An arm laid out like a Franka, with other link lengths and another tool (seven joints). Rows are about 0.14 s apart.
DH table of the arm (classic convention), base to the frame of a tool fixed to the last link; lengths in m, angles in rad. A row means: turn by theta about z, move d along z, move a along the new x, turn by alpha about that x. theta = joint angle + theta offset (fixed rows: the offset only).
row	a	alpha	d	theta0
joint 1	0	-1.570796	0.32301	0
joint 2	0	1.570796	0	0
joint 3	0.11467	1.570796	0.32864	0
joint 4	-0.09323	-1.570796	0	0
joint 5	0	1.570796	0.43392	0
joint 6	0.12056	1.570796	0	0
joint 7	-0.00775	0.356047	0.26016	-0.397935
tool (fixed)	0	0	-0.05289	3.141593
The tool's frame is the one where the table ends.
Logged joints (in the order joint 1, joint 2, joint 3, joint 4, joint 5, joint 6, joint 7), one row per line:
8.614, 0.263, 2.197, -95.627, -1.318, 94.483, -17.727
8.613, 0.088, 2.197, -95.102, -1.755, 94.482, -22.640
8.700, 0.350, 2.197, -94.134, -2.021, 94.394, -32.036
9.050, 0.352, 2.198, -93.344, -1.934, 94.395, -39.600
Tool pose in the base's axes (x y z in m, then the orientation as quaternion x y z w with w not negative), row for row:
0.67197, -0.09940, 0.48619, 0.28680, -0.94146, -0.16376, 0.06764
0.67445, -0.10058, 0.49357, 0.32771, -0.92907, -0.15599, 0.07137
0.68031, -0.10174, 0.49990, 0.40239, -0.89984, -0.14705, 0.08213
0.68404, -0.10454, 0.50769, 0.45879, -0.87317, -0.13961, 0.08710
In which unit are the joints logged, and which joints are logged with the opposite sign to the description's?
The joints are logged in degrees. Opposite sign: joint 1.
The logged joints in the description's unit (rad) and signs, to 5 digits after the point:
-0.15034, 0.00459, 0.03834, -1.66901, -0.02300, 1.64904, -0.30939
-0.15033, 0.00154, 0.03834, -1.65984, -0.03063, 1.64902, -0.39514
-0.15184, 0.00611, 0.03834, -1.64295, -0.03527, 1.64749, -0.55913
-0.15795, 0.00614, 0.03836, -1.62916, -0.03375, 1.64750, -0.69115

